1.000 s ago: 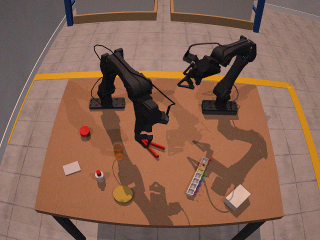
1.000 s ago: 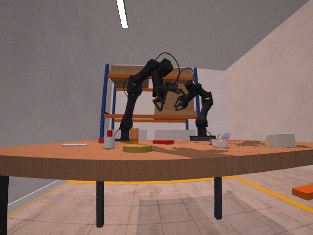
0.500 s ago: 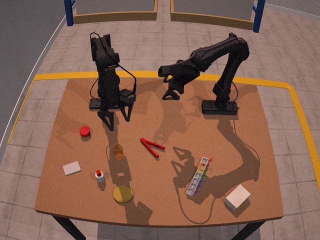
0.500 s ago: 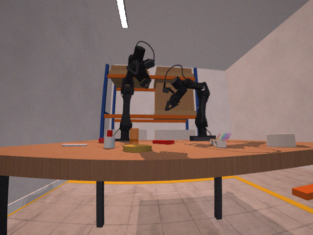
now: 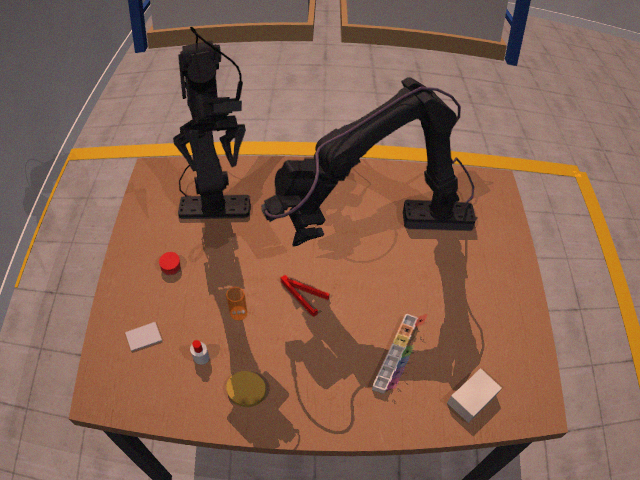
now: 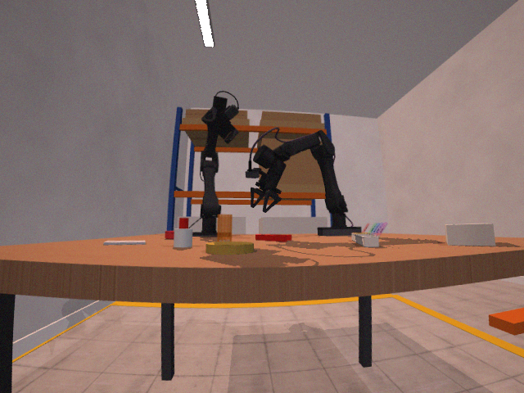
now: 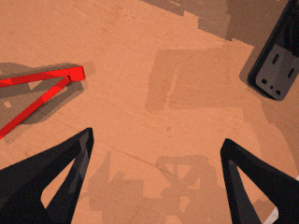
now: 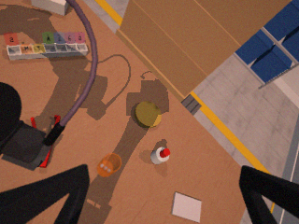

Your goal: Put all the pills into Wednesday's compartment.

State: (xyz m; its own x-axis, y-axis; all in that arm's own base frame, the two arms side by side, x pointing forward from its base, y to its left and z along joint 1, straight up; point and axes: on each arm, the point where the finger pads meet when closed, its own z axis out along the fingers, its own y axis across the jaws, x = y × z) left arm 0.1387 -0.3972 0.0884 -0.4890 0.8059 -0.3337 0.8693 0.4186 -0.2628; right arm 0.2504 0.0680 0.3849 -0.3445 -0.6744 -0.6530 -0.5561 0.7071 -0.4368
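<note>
The orange vial is 17 cm ahead of my left hand, 11 cm to the right of it and 10 cm below it. From my left hand the other things lie so: red puck 30 cm to the right, 10 cm below, 5 cm ahead; then yellow disc 38 cm ahead, 11 cm below, 7 cm to the right; then red-capped bottle 31 cm ahead, 18 cm to the right, 8 cm below.
</note>
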